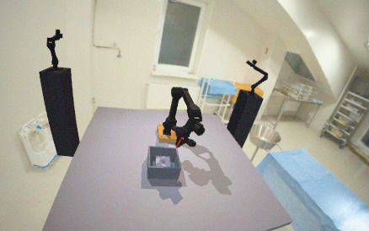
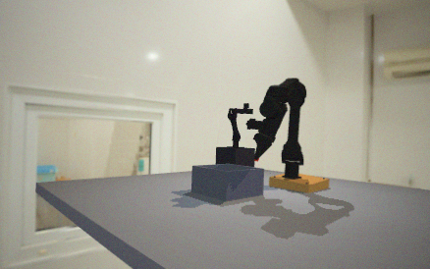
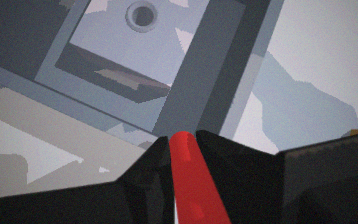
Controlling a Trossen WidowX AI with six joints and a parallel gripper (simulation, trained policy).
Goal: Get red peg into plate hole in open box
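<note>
Right now the plate is 9 cm below my gripper tip, 8 cm to the right of it and 6 cm ahead of it. From my gripper tip the other things lie so: grey box: 11 cm below, 8 cm to the right, 6 cm ahead; then red peg: 3 cm above, 1 cm to the left, 1 cm behind.
</note>
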